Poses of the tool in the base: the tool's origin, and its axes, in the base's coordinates. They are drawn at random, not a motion.
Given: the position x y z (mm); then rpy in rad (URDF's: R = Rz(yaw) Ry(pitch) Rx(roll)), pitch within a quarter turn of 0, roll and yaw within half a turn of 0.
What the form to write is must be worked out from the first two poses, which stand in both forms.
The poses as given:
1: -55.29 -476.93 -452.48 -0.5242 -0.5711 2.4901
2: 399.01 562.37 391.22 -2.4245 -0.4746 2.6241
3: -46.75 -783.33 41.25 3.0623 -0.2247 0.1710
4: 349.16 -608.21 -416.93 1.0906 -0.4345 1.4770
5: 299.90 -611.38 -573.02 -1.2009 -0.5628 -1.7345
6: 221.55 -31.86 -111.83 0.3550 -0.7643 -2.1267
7: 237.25 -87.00 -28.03 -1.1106 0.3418 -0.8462
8: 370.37 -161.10 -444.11 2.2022 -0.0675 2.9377
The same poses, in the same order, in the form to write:
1: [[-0.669 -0.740 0.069 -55.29], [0.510 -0.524 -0.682 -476.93], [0.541 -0.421 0.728 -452.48], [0 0 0 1]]
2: [[-0.773 0.112 -0.624 399.01], [0.440 0.804 -0.401 562.37], [0.457 -0.585 -0.670 391.22], [0 0 0 1]]
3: [[0.961 0.152 0.232 -46.75], [0.166 -0.985 -0.040 -783.33], [0.223 0.077 -0.972 41.25], [0 0 0 1]]
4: [[0.085 -0.495 0.865 349.16], [0.903 -0.328 -0.277 -608.21], [0.421 0.804 0.419 -416.93], [0 0 0 1]]
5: [[-0.138 0.276 0.951 299.90], [-0.834 -0.550 0.038 -611.38], [0.534 -0.789 0.306 -573.02], [0 0 0 1]]
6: [[-0.381 0.923 0.047 221.55], [-0.613 -0.290 0.735 -31.86], [0.692 0.251 0.677 -111.83], [0 0 0 1]]
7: [[0.624 0.133 0.770 237.25], [-0.705 0.519 0.482 -87.00], [-0.335 -0.844 0.418 -28.03], [0 0 0 1]]
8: [[-0.977 0.173 0.124 370.37], [0.202 0.567 0.799 -161.10], [0.067 0.805 -0.589 -444.11], [0 0 0 1]]
